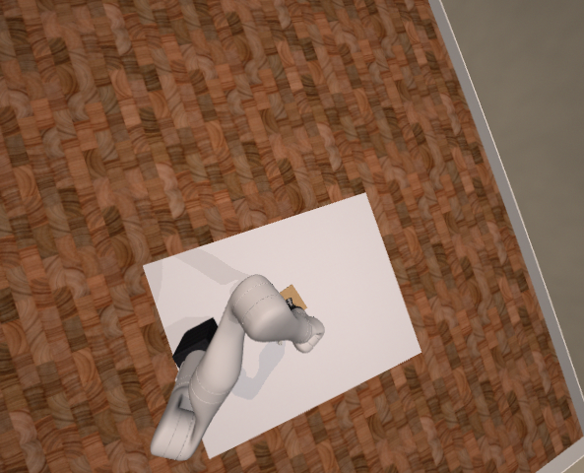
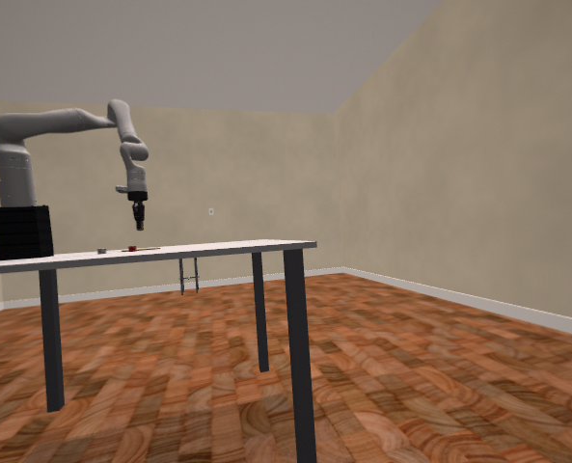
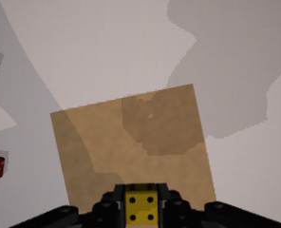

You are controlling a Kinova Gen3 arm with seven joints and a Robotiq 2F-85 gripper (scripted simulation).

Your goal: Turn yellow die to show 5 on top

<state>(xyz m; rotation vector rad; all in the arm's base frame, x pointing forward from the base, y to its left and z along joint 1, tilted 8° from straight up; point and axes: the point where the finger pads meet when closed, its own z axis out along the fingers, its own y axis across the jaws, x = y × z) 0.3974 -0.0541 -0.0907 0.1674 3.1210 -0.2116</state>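
Now: hand 100 mm above the tan mat. Also, from my hand: white die: 120 mm behind, 140 mm to the right, 90 mm below; then yellow die: 10 mm below; then red die: 20 mm behind, 140 mm to the right, 90 mm below.
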